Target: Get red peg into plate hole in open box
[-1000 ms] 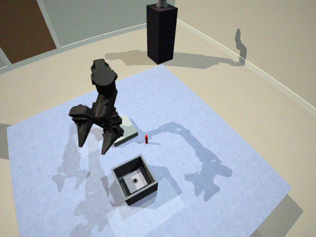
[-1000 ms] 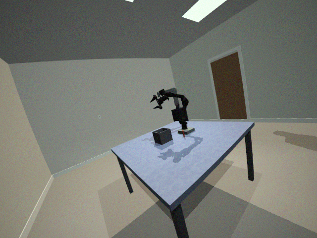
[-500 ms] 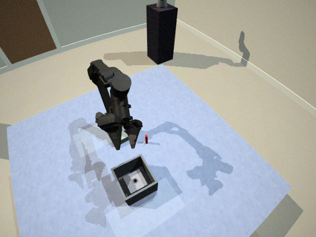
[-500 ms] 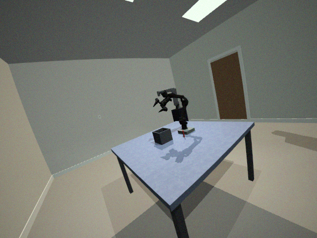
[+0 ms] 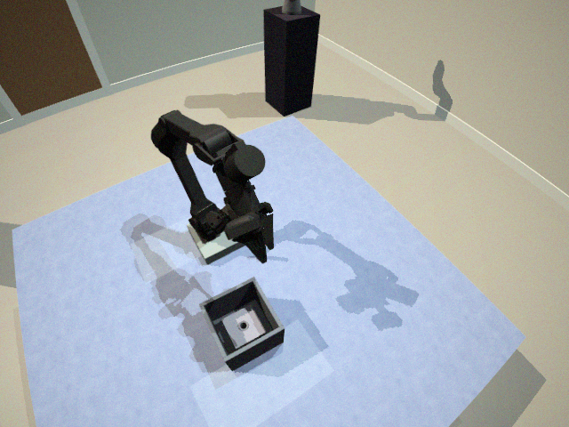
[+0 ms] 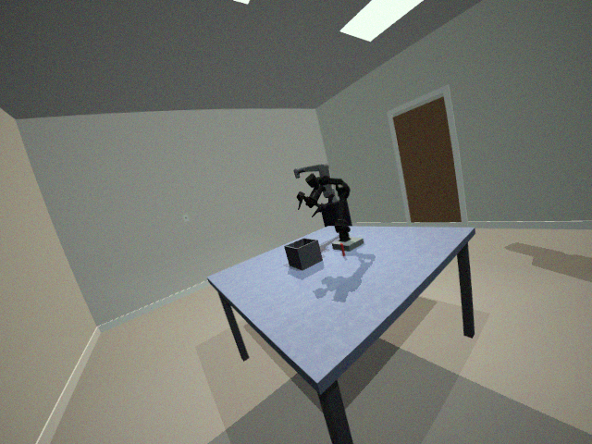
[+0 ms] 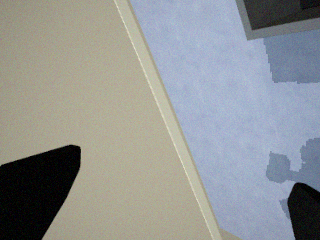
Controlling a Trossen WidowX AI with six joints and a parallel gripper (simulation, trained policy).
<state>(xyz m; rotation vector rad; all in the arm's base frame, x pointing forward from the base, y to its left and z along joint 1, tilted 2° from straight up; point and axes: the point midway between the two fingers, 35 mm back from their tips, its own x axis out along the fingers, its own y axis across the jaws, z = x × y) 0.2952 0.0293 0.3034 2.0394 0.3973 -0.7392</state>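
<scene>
Now: the red peg 160 mm behind my gripper tip, 80 mm to the left of it and 280 mm below it. From my gripper tip the other things lie so: grey plate 20 mm ahead, 100 mm to the right, 280 mm below.
</scene>
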